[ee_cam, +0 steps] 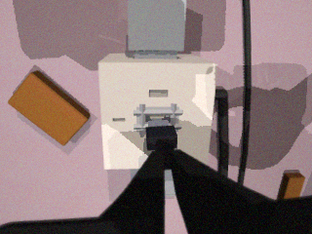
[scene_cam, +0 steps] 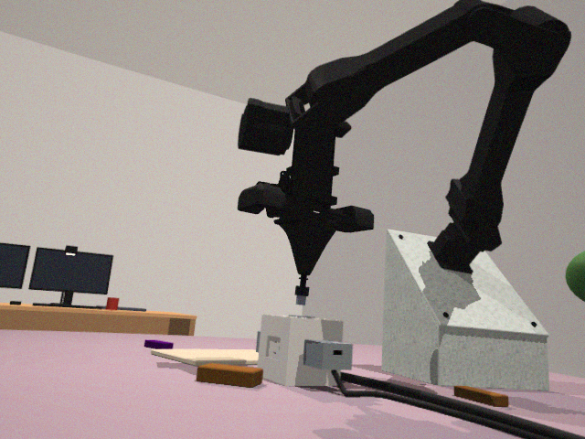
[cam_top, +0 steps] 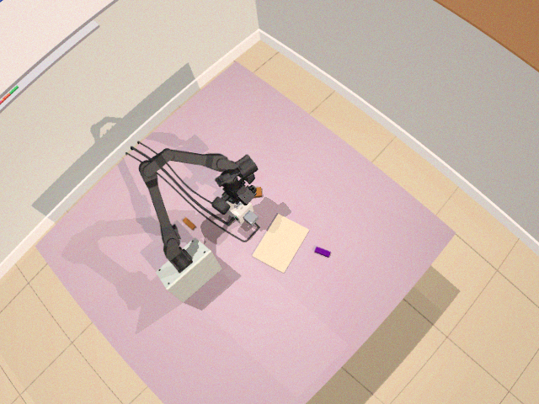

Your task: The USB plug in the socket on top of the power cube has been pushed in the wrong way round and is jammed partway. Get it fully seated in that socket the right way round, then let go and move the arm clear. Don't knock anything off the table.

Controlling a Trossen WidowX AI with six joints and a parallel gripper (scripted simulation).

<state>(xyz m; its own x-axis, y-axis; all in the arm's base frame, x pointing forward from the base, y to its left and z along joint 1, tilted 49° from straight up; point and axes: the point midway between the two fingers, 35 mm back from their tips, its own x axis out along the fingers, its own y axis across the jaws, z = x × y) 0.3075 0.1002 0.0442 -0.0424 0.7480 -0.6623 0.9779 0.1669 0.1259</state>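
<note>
Right now the black USB plug is 2 cm below my gripper tip. Also, from my gripper tip: socket (6 cm below); then cream board (4 cm ahead, 21 cm to the right, 13 cm below); then orange block (9 cm ahead, 3 cm to the left, 12 cm below).
</note>
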